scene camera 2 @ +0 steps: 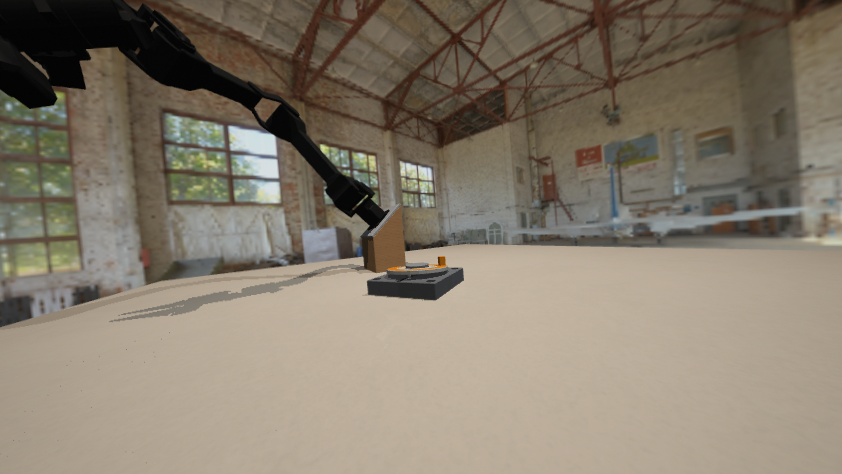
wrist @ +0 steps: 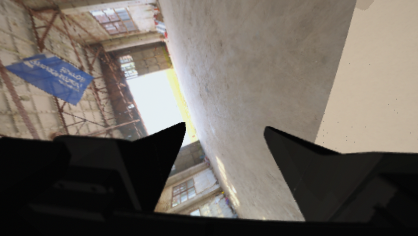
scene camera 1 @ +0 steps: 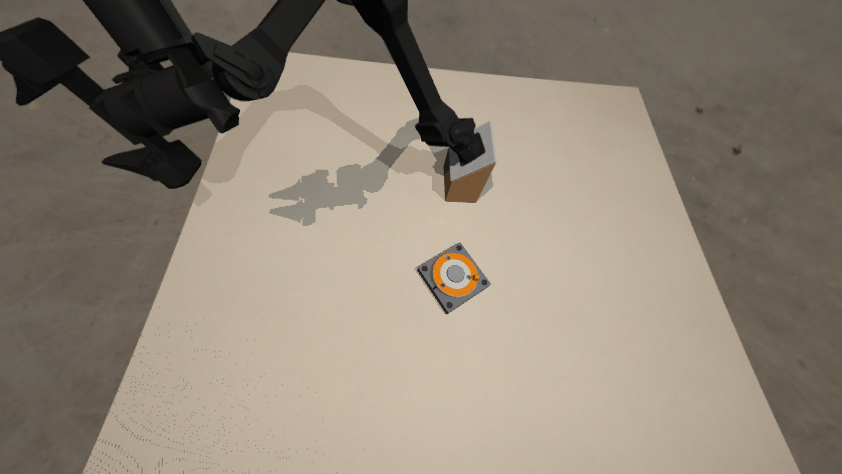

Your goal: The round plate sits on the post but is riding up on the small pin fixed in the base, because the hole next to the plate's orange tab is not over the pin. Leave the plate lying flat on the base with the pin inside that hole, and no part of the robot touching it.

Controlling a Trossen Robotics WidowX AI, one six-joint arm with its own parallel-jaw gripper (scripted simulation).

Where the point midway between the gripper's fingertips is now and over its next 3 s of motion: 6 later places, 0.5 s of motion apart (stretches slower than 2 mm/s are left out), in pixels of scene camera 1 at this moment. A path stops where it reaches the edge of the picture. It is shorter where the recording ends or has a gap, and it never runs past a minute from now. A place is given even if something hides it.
My gripper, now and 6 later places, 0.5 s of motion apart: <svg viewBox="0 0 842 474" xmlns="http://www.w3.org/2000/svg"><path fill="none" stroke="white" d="M66 134L166 267L335 339L460 302L483 264L479 269L478 273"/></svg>
